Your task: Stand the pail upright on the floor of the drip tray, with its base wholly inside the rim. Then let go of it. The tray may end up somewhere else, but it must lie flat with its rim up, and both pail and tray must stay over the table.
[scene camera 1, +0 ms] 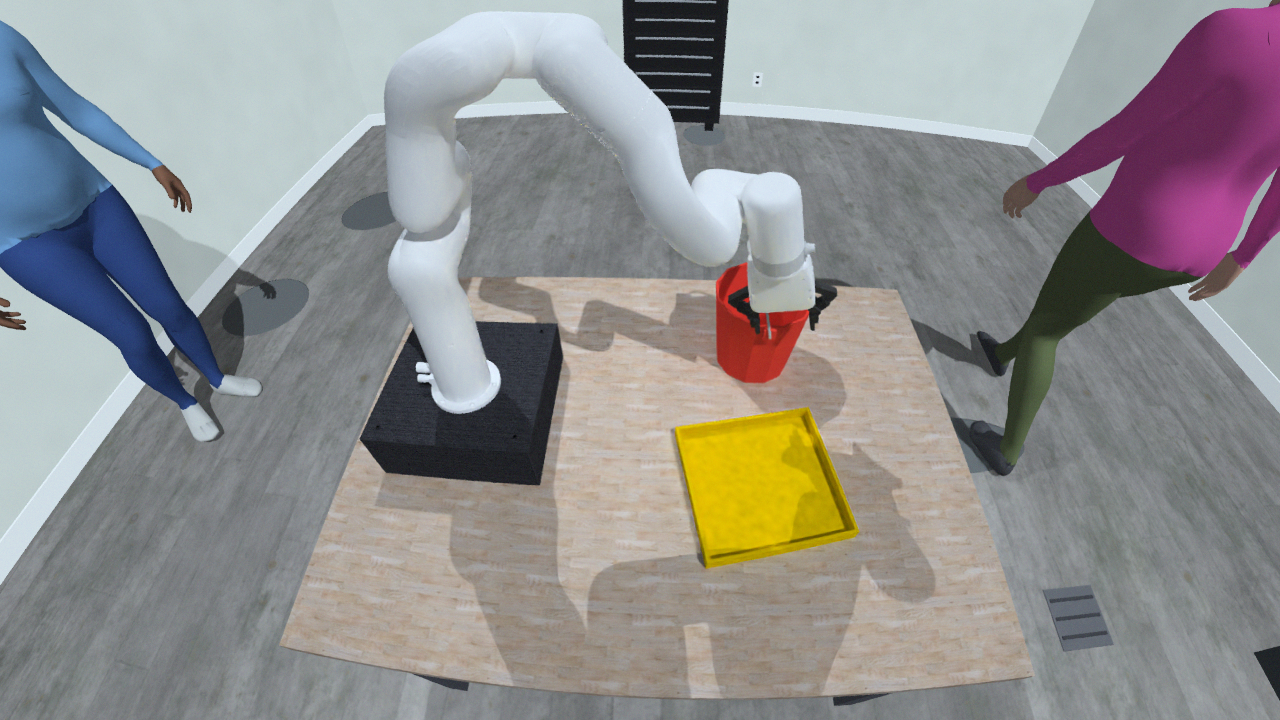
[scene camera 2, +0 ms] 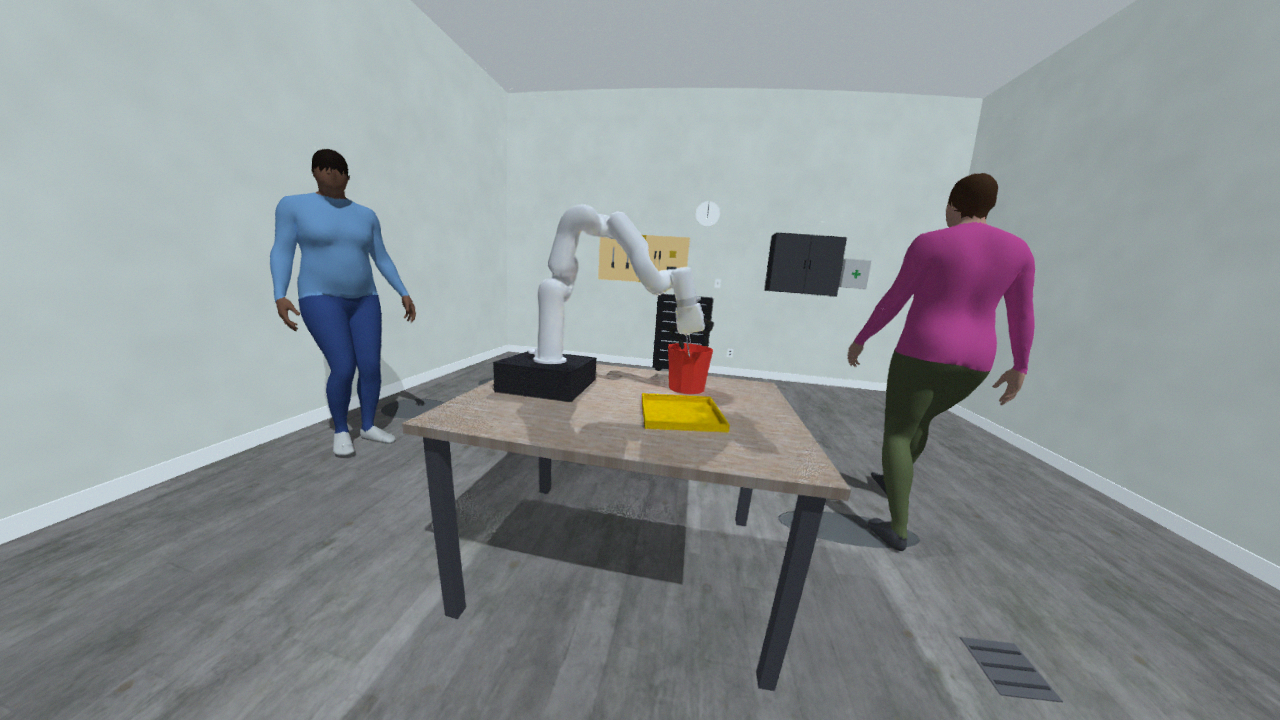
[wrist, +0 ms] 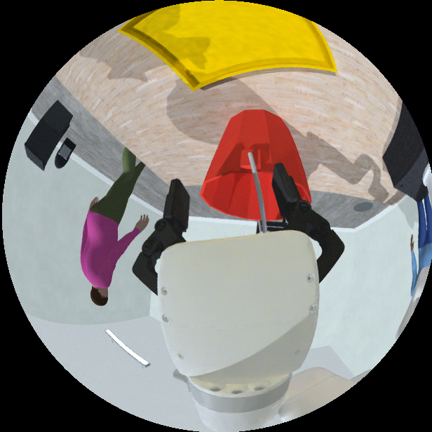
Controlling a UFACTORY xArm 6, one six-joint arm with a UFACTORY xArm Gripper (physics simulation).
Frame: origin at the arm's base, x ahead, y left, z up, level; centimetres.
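Seen in the pictures: gripper, fingertip midpoint: [scene camera 1: 784,325] [scene camera 2: 694,346]; arm's base, link origin: [scene camera 1: 466,385] [scene camera 2: 549,360].
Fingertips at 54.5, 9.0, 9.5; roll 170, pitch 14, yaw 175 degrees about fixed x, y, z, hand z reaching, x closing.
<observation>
Offsets run from my fingertips to a thing's middle, as dx, dy, dz. "pt": to the spot under its first point. Level surfaces: height alone.
The red pail {pt -3.2, +3.0, -11.3} [scene camera 1: 754,356] [scene camera 2: 689,374] [wrist: 265,131] stands upright on the table near its back edge, outside the tray. Its thin grey handle {pt -2.4, +1.2, -1.8} [scene camera 1: 768,327] [wrist: 258,192] is raised; its upper end is hidden behind the gripper body in the wrist view. The yellow drip tray {-1.8, -18.9, -19.0} [scene camera 1: 751,492] [scene camera 2: 680,413] [wrist: 240,35] lies flat, rim up, in front of the pail. My gripper [scene camera 1: 785,324] [wrist: 227,179] is open at the pail's top. In the wrist view, the handle passes between the fingers, closer to the right one, which overlaps the pail's opening; the left finger is outside the rim.
The black base block [scene camera 1: 465,394] [scene camera 2: 544,376] carries the arm at the table's left. A person in blue [scene camera 1: 53,161] [scene camera 2: 332,241] stands left of the table {dz -20.2} [scene camera 1: 626,501] [scene camera 2: 572,429]. A person in pink [scene camera 1: 1172,152] [scene camera 2: 971,295] [wrist: 102,245] stands on the right.
</observation>
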